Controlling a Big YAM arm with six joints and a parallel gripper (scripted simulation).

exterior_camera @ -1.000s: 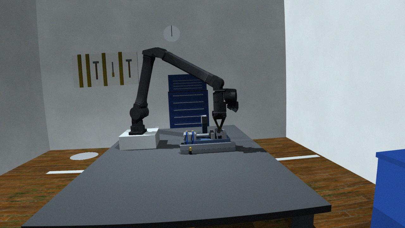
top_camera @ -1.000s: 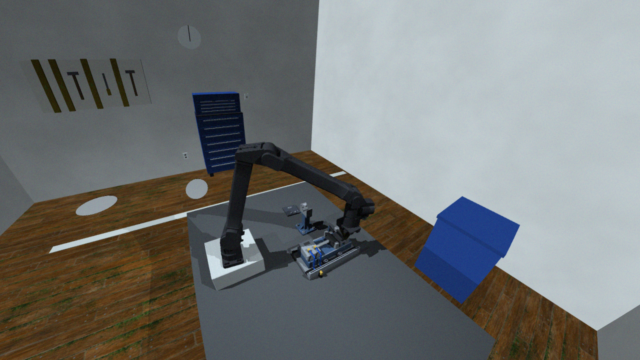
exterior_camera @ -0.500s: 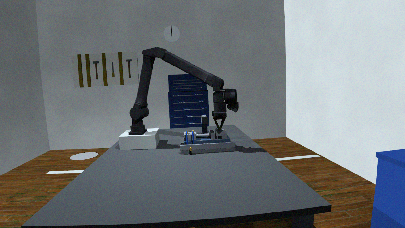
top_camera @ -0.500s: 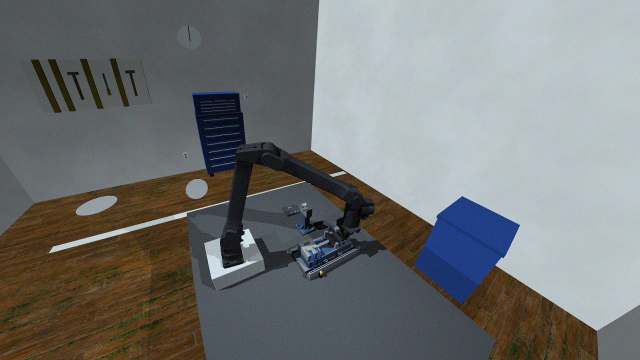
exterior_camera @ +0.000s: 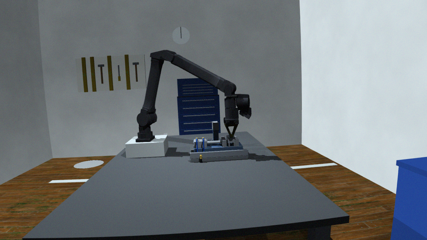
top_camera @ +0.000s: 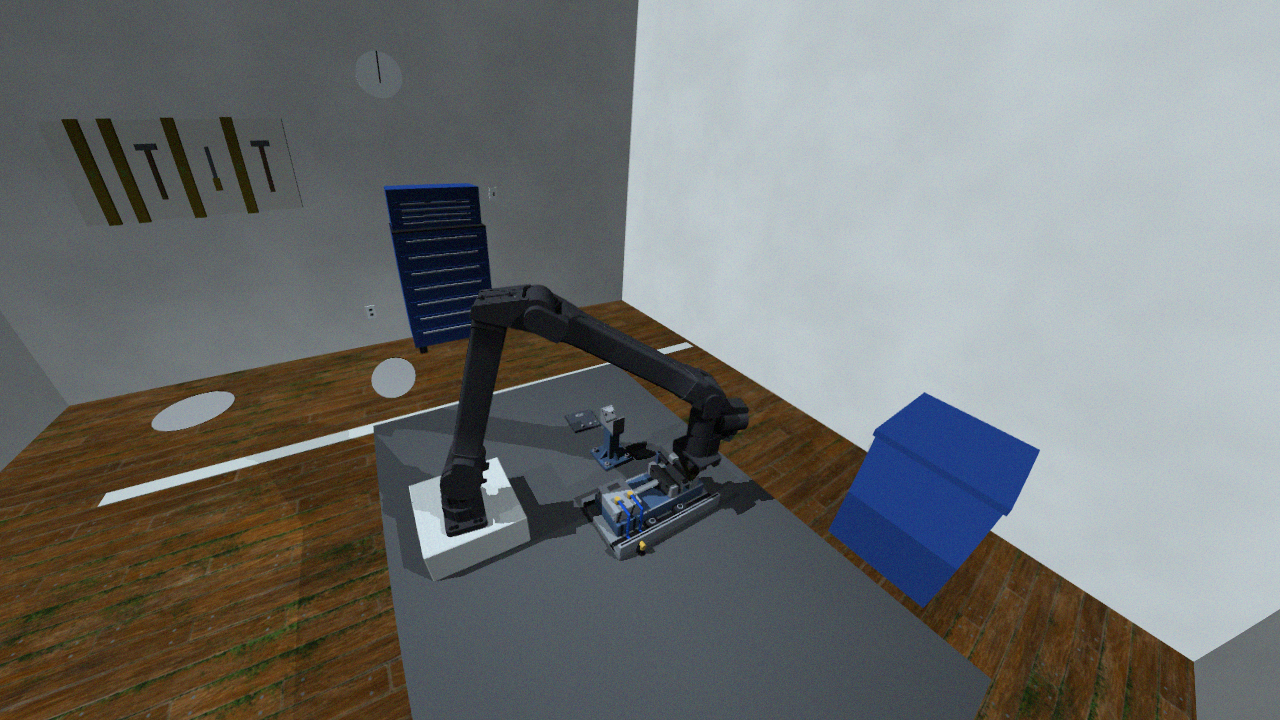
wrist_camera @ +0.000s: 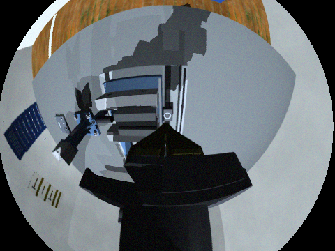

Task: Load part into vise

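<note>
Right now my hand is 40 mm to the right of the part and 20 mm above it. Round my hand: air cylinder (170 mm behind, 40 mm to the left, 40 mm below); vise (80 mm behind, 50 mm to the left, 80 mm below).
</note>
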